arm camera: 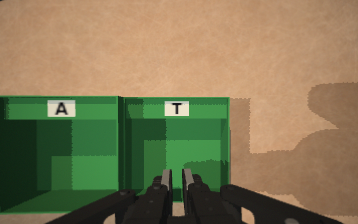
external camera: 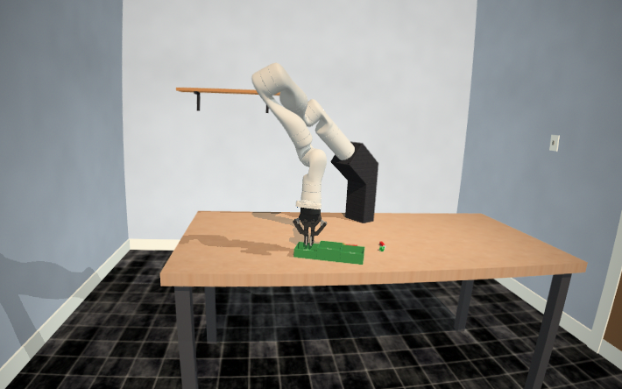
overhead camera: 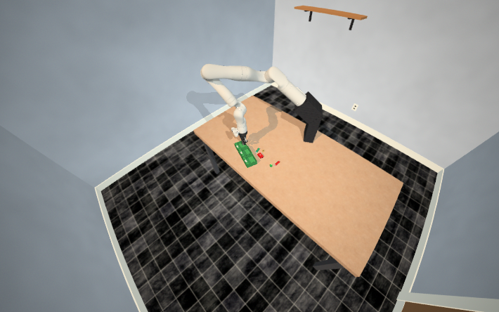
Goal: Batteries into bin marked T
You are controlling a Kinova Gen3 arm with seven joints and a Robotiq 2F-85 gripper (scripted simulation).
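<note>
My hand is 7 cm short of the joined green bins, 5 cm to the right of it and 2 cm above it. The rest, counted from my hand: red 9 V battery (18 cm to the left, 4 cm below, 4 cm ahead); then small yellow nut (17 cm to the left, 4 cm below, 3 cm behind); then green cylindrical battery (12 cm to the left, 4 cm below).
</note>
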